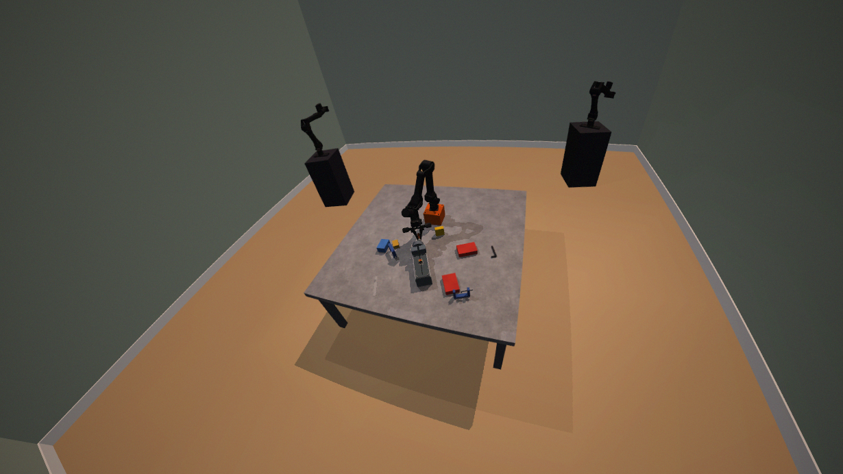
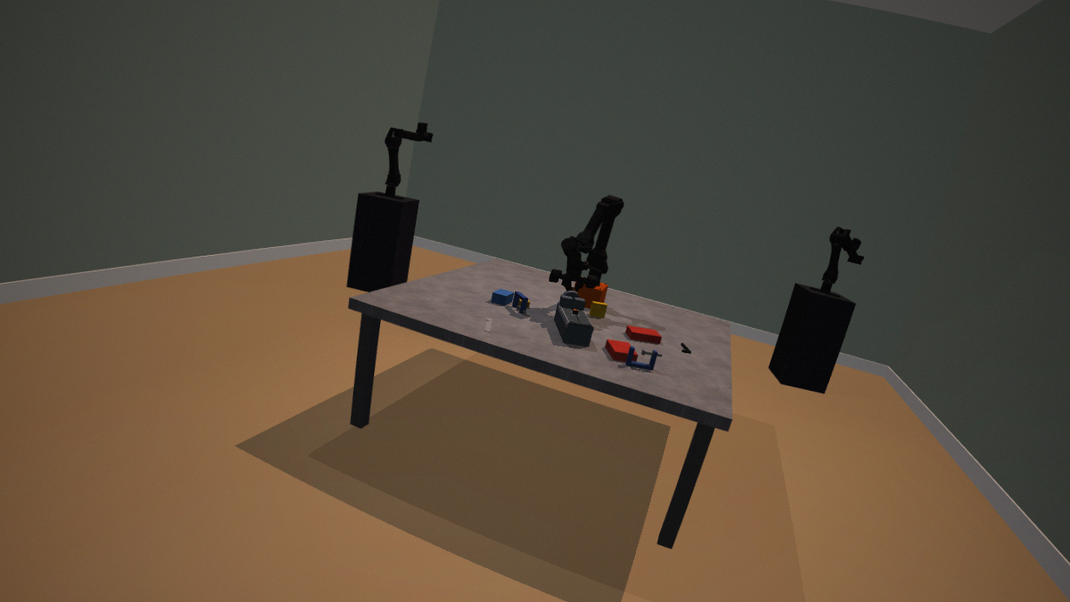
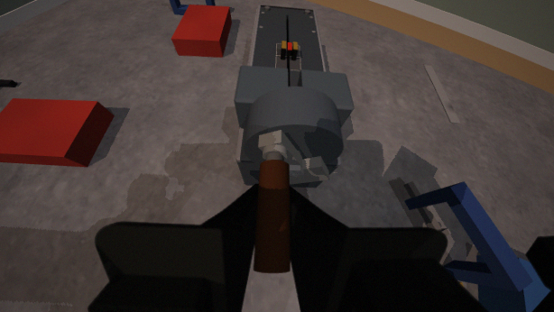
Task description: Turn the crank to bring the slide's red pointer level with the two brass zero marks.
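Right now the brown crank handle is 20 mm behind my gripper tip and 20 mm above it. Round my gripper tip: yellow cube (160 mm behind, 110 mm to the left, 60 mm below); then red pointer (160 mm ahead, 20 mm to the left, 10 mm below); then blue block (280 mm to the right, 70 mm below, 40 mm behind).
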